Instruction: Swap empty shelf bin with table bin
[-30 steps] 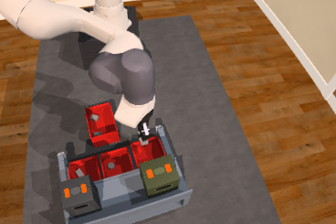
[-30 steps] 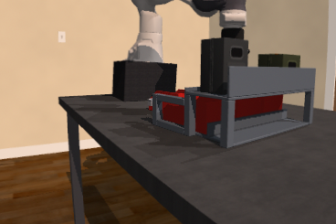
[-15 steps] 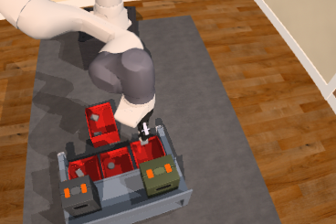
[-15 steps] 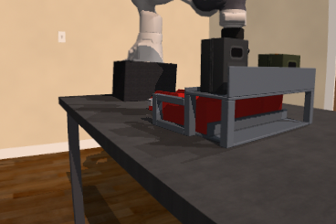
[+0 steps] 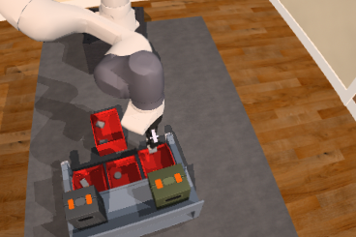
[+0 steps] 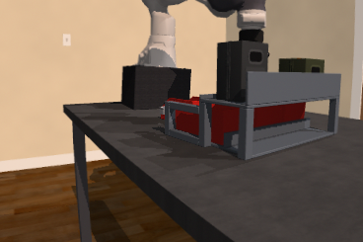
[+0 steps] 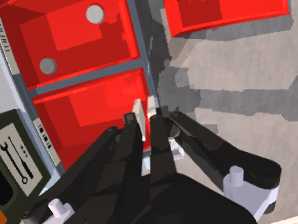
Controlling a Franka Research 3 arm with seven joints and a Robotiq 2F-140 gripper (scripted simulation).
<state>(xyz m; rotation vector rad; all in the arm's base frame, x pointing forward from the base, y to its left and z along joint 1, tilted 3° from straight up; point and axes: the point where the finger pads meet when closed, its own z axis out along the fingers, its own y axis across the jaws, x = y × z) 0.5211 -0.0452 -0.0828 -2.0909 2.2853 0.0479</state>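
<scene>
The shelf lip is 2 cm behind my hand, 11 cm to the right of it and 8 cm below it. From my hand the other things lie so: grey box: 15 cm ahead, 25 cm to the right, 8 cm above; then olive box: 18 cm ahead, 2 cm to the right, 6 cm above.
</scene>
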